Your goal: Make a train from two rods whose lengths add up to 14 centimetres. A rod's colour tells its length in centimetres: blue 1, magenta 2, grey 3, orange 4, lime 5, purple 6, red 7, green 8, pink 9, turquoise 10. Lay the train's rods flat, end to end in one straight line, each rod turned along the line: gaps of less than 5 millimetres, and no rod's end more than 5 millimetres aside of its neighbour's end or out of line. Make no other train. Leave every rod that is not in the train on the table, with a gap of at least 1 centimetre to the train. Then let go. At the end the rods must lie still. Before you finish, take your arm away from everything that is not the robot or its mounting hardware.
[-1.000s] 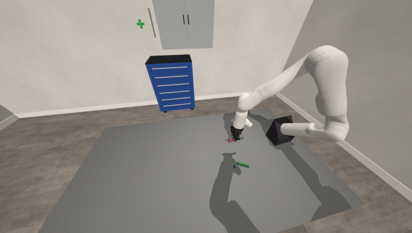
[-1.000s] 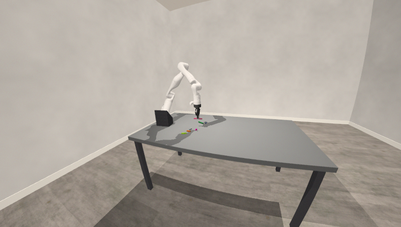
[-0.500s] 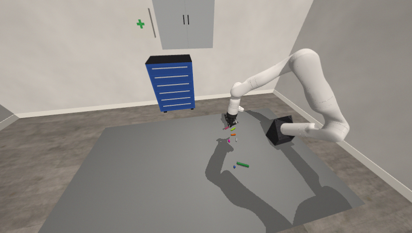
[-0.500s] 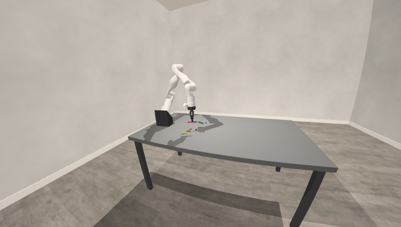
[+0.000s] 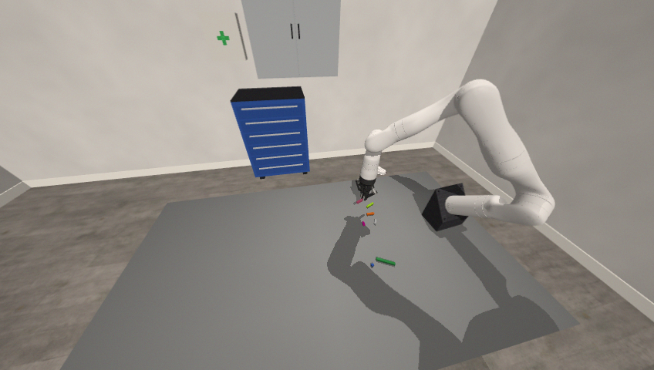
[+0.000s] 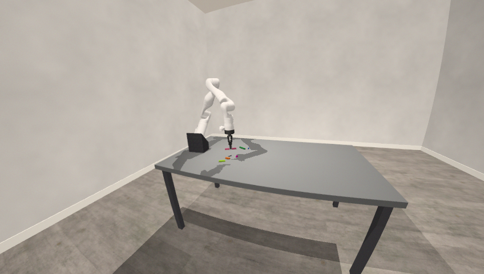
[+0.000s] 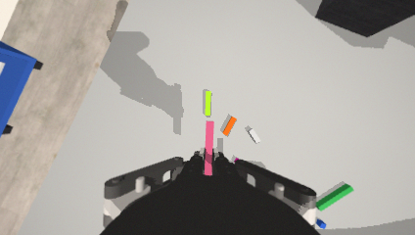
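The orange rod lies 4 cm behind my hand, 3 cm to the left of it and 12 cm below it. Round my hand: lime rod: 7 cm behind, 3 cm to the right, 12 cm below; then magenta rod: 2 cm ahead, 8 cm to the left, 12 cm below; then pink rod: 2 cm below.
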